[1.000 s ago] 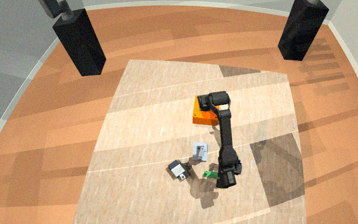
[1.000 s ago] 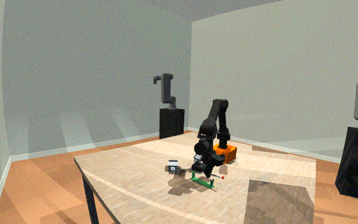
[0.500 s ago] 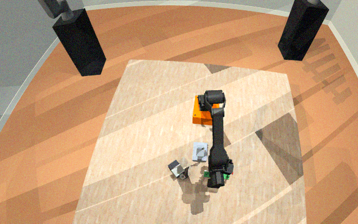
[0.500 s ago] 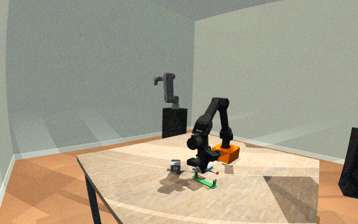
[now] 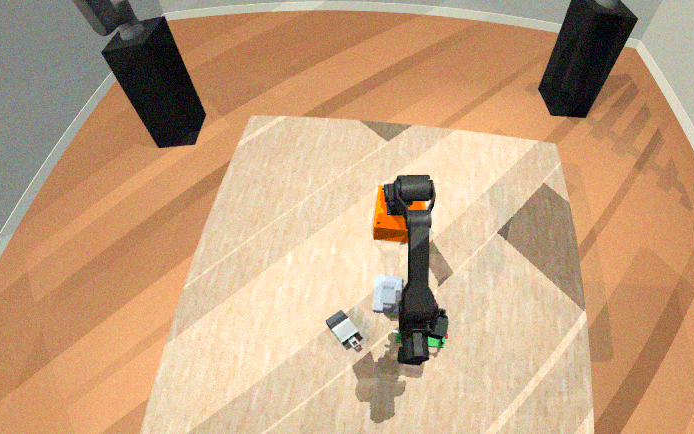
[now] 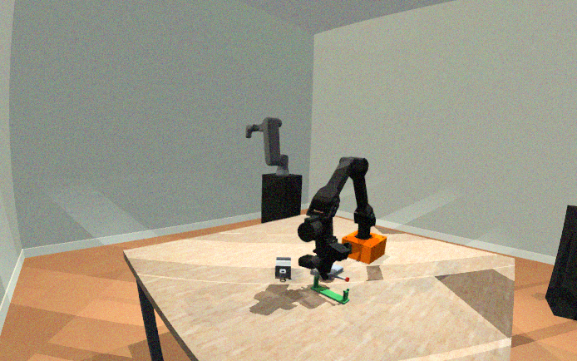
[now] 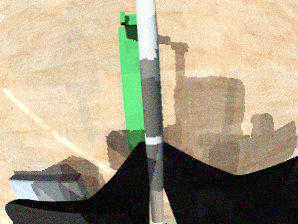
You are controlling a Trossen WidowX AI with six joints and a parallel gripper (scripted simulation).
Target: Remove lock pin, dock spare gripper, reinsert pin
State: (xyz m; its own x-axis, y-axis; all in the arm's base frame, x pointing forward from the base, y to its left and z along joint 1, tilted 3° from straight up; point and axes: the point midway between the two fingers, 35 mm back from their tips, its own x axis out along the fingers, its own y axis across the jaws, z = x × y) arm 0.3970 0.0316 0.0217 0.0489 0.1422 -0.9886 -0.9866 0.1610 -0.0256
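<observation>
The green cradle lies 2 cm to the left of my gripper tip and 3 cm below it. Also, from my gripper tip: spare gripper 2 cm behind, 19 cm to the right, 3 cm below; mount 12 cm behind, 7 cm to the right, 1 cm above.
</observation>
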